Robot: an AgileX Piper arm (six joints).
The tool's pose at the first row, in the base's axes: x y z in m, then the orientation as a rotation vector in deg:
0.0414 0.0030 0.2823 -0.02 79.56 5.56
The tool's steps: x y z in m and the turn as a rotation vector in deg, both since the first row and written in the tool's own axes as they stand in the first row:
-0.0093 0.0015 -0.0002 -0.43 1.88 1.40
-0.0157 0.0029 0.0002 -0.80 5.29 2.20
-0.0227 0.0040 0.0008 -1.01 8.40 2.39
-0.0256 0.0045 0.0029 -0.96 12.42 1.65
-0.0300 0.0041 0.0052 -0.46 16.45 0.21
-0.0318 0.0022 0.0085 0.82 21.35 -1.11
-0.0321 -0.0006 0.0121 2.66 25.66 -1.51
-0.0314 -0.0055 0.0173 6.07 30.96 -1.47
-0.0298 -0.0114 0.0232 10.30 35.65 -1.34
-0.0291 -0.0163 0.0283 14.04 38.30 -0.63
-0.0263 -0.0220 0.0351 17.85 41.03 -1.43
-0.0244 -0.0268 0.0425 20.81 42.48 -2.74
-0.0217 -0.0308 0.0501 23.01 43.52 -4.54
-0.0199 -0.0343 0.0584 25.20 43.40 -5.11
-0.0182 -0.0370 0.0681 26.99 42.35 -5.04
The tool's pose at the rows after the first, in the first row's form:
0.0394 0.0038 0.2915 0.50 81.43 7.05
0.0386 0.0048 0.2979 0.59 84.82 8.03
0.0379 0.0055 0.3050 0.40 87.92 8.39
0.0394 0.0059 0.3082 -0.28 91.94 7.78
0.0409 0.0053 0.3129 -1.09 95.98 6.23
0.0439 0.0035 0.3152 -1.20 100.91 4.18
0.0476 0.0009 0.3160 -0.10 105.29 2.49
0.0532 -0.0036 0.3160 2.69 110.69 -0.03
0.0597 -0.0091 0.3151 6.37 115.43 -3.14
0.0651 -0.0136 0.3151 10.19 118.07 -5.38
0.0727 -0.0187 0.3132 12.96 120.69 -9.08
0.0806 -0.0229 0.3125 14.62 121.97 -12.59
0.0888 -0.0263 0.3110 15.24 122.82 -15.97
0.0975 -0.0292 0.3105 16.80 122.53 -18.17
0.1076 -0.0312 0.3104 18.50 121.35 -19.42

